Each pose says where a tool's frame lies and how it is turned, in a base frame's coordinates. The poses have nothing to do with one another.
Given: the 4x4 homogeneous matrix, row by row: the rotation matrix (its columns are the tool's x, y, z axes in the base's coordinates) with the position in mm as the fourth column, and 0 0 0 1 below. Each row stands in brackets.
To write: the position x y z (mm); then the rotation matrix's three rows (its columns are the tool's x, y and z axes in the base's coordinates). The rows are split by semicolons. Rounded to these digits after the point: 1 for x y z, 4 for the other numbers.
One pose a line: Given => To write
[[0.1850 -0.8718 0.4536 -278.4], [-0.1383 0.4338 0.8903 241.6], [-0.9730 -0.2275 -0.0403 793.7], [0 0 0 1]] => -278.4 241.6 793.7; 0.1850 -0.8718 0.4536; -0.1383 0.4338 0.8903; -0.9730 -0.2275 -0.0403
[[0.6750 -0.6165 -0.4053 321.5], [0.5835 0.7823 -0.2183 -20.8], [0.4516 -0.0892 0.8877 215.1], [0 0 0 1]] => 321.5 -20.8 215.1; 0.6750 -0.6165 -0.4053; 0.5835 0.7823 -0.2183; 0.4516 -0.0892 0.8877
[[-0.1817 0.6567 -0.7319 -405.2], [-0.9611 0.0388 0.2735 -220.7], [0.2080 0.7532 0.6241 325.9], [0 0 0 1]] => -405.2 -220.7 325.9; -0.1817 0.6567 -0.7319; -0.9611 0.0388 0.2735; 0.2080 0.7532 0.6241
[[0.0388 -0.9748 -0.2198 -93.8], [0.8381 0.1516 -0.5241 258.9], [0.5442 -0.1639 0.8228 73.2], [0 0 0 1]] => -93.8 258.9 73.2; 0.0388 -0.9748 -0.2198; 0.8381 0.1516 -0.5241; 0.5442 -0.1639 0.8228
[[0.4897 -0.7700 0.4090 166.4], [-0.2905 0.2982 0.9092 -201.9], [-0.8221 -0.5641 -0.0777 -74.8], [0 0 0 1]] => 166.4 -201.9 -74.8; 0.4897 -0.7700 0.4090; -0.2905 0.2982 0.9092; -0.8221 -0.5641 -0.0777
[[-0.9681 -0.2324 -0.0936 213.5], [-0.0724 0.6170 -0.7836 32.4], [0.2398 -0.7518 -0.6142 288.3], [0 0 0 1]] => 213.5 32.4 288.3; -0.9681 -0.2324 -0.0936; -0.0724 0.6170 -0.7836; 0.2398 -0.7518 -0.6142
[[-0.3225 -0.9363 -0.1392 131.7], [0.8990 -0.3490 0.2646 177.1], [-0.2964 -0.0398 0.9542 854.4], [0 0 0 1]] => 131.7 177.1 854.4; -0.3225 -0.9363 -0.1392; 0.8990 -0.3490 0.2646; -0.2964 -0.0398 0.9542
